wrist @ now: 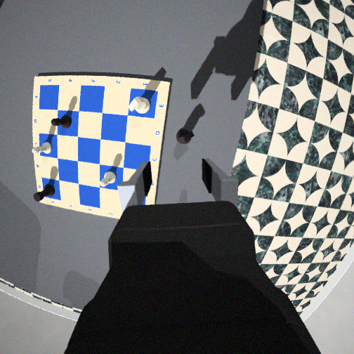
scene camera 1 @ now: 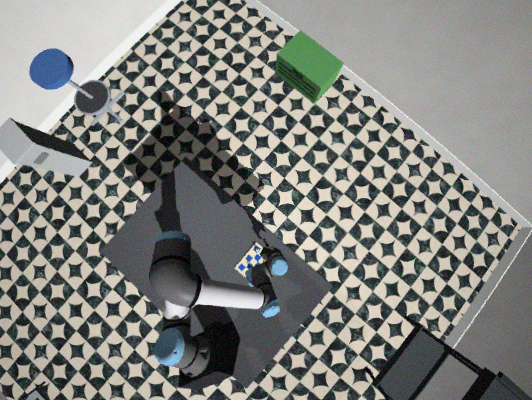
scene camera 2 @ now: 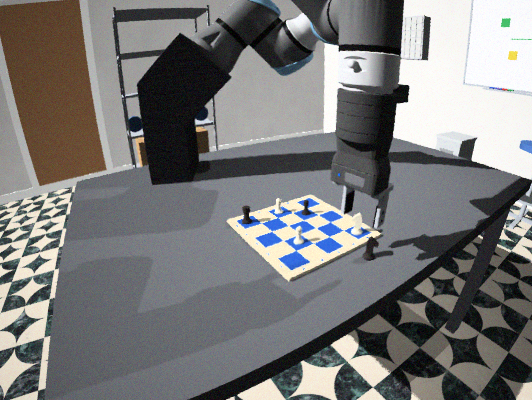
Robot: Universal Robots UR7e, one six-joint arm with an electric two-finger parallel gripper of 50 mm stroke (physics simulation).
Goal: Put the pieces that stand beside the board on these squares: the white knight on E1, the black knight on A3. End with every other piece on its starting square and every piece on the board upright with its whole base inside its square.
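Frame: origin at the arm's base, x ahead, y left, z up, level; metres.
Seen in the pictures: gripper, between the fingertips: [scene camera 2: 361, 218]; arm's base, origin of its link: [scene camera 1: 196, 355] [scene camera 2: 208, 56].
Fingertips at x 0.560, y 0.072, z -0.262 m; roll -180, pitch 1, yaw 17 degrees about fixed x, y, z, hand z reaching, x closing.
Offsets run from my fingertips to a thing's top centre.
The white knight {0.037 m down, 0.065 m back, 0.056 m left} [scene camera 2: 357, 225] [wrist: 141, 105] stands upright on blue corner square E1 of the blue-and-cream board {0.077 m down, 0.132 m back, 0.024 m right} [scene camera 1: 240, 266] [scene camera 2: 277, 251] [wrist: 140, 126]. The black knight {0.043 m down, 0.002 m ahead, 0.030 m left} [scene camera 2: 370, 249] [wrist: 185, 136] stands upright on the table beside the board's 1 edge, near D1. My gripper [scene camera 2: 362, 209] [wrist: 176, 170] is open and empty, above the table and the board's 1 edge; in the wrist view the black knight shows just beyond the gap between its fingers. Square A3 is blue and bare. The arm hides the fingers in scene camera 1.
On the board stand a black piece {0.044 m down, 0.202 m back, 0.112 m right} [scene camera 2: 246, 215] [wrist: 47, 192] on A5, a white one {0.045 m down, 0.209 m back, 0.037 m right} [scene camera 2: 279, 206] [wrist: 45, 147] on C5, a black one {0.045 m down, 0.177 m back, 0.011 m left} [scene camera 2: 306, 207] [wrist: 64, 121] on D4 and a white pawn {0.045 m down, 0.091 m back, 0.057 m right} [scene camera 2: 299, 235] [wrist: 108, 177] on B2. The table's edge lies beyond the black knight.
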